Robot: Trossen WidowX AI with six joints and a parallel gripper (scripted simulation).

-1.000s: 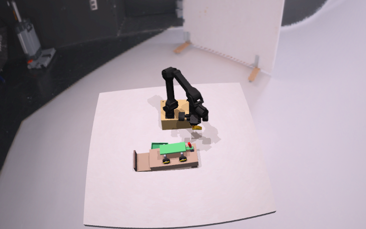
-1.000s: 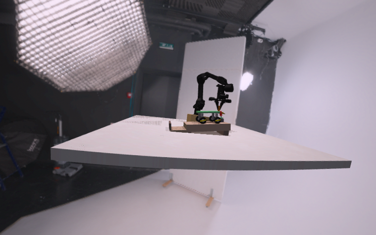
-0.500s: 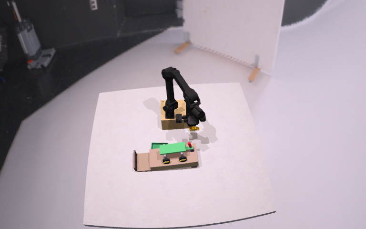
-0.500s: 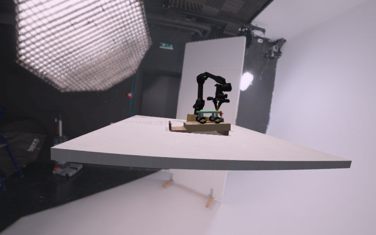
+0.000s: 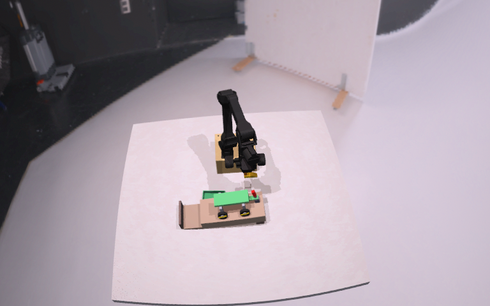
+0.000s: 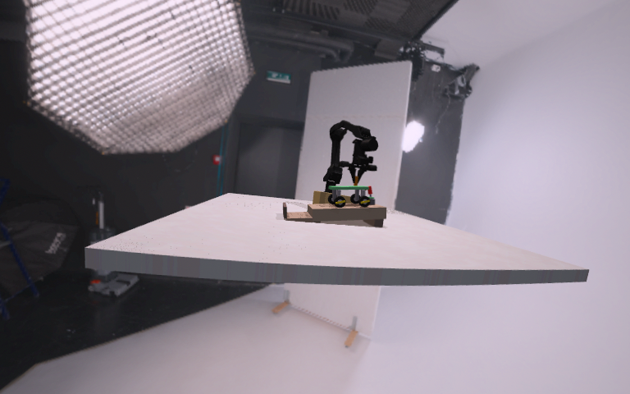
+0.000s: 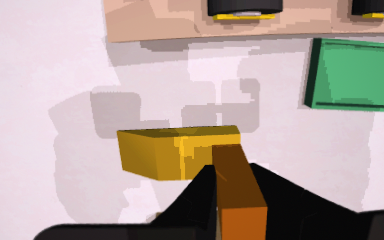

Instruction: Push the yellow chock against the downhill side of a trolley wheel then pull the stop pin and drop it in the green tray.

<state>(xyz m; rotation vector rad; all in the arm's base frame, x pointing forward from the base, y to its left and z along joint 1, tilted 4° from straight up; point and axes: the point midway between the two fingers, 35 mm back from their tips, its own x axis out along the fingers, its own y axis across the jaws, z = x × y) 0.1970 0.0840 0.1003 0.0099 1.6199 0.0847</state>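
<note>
The red-headed stop pin lies 11 cm ahead of my gripper tip, 4 cm to the left of it and 4 cm below it. The rest, counted from my gripper tip: yellow chock (2 cm to the left, 1 cm below); then trolley (14 cm ahead, 7 cm to the right, 6 cm below); then ramp (14 cm ahead, 13 cm below, 7 cm to the right).
</note>
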